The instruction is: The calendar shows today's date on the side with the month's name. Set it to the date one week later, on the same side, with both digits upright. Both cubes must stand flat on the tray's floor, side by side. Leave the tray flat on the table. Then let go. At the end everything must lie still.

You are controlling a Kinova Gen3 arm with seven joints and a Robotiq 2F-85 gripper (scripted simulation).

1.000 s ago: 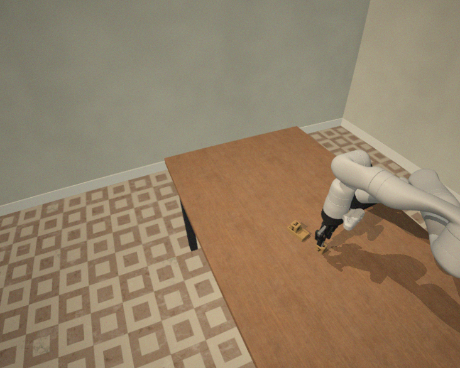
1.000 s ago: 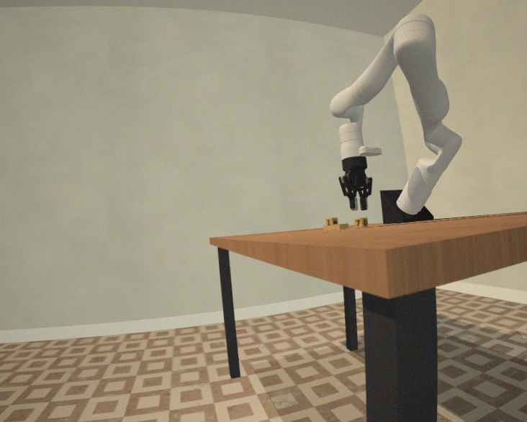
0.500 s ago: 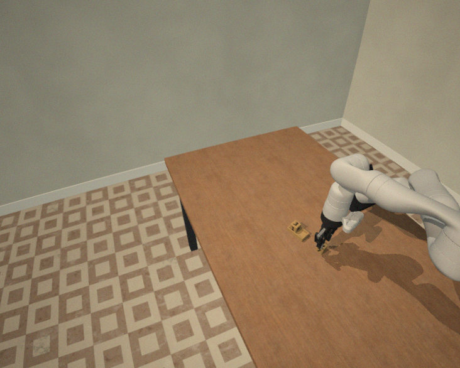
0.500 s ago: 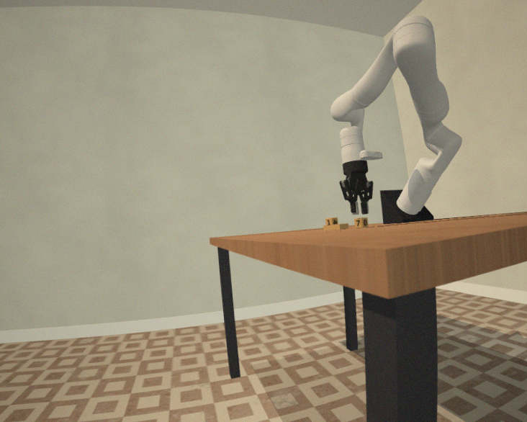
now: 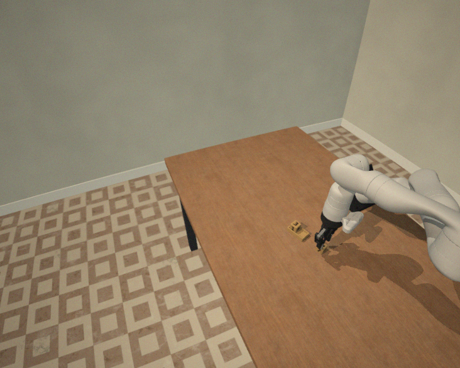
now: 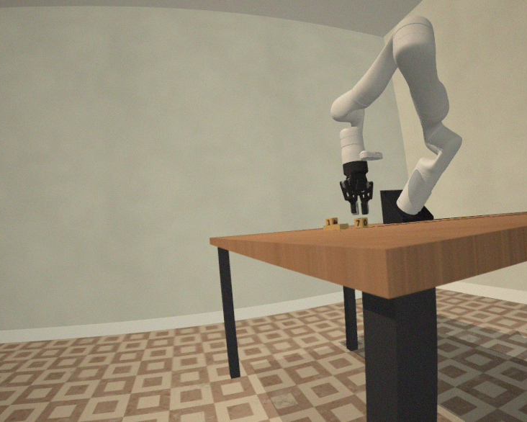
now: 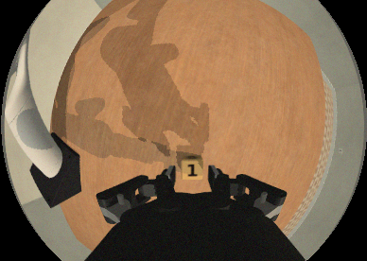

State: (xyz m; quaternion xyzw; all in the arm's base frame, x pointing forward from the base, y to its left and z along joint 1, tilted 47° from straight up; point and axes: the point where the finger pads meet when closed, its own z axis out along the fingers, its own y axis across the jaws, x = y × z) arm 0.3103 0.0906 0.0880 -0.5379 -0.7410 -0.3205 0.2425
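My gripper is now 10 cm to the left of the tray, 5 cm above it and 3 cm short of it.
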